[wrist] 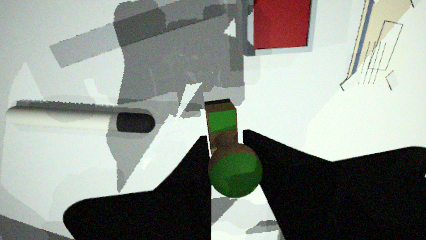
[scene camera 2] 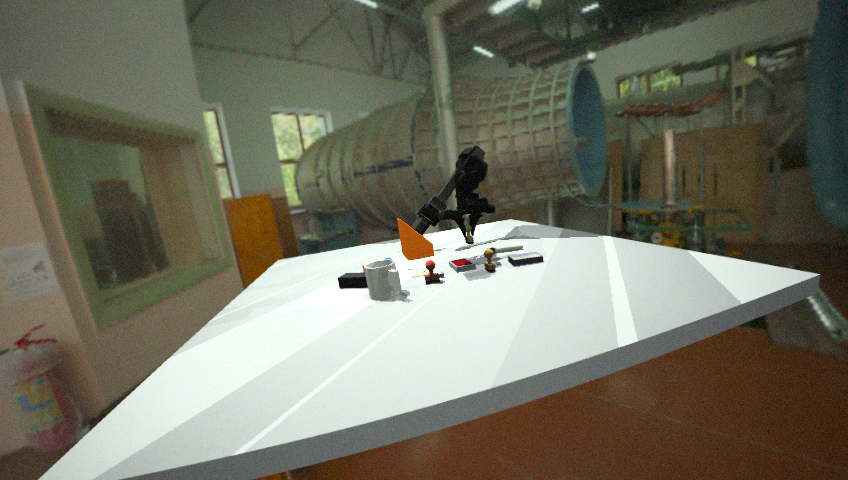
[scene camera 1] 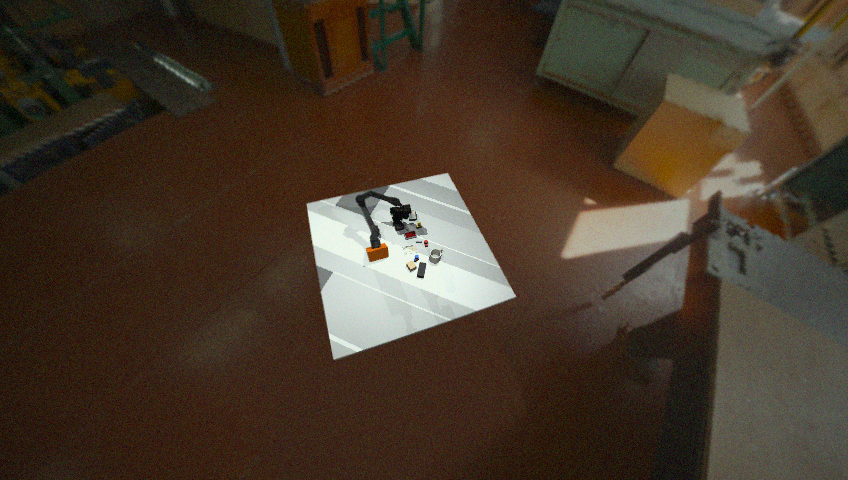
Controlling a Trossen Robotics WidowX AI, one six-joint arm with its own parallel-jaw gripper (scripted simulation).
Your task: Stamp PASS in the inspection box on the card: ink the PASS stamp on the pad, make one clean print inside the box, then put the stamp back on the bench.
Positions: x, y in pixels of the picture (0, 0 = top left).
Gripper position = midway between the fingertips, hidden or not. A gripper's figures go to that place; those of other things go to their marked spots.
My gripper (wrist: 225, 139) is 12 cm from the lens. A green-knobbed stamp (wrist: 234, 169): 8 cm from the lens. A pen (wrist: 24, 115): 22 cm from the lens. The marked spots on the green-knobbed stamp and the pen are 19 cm apart.
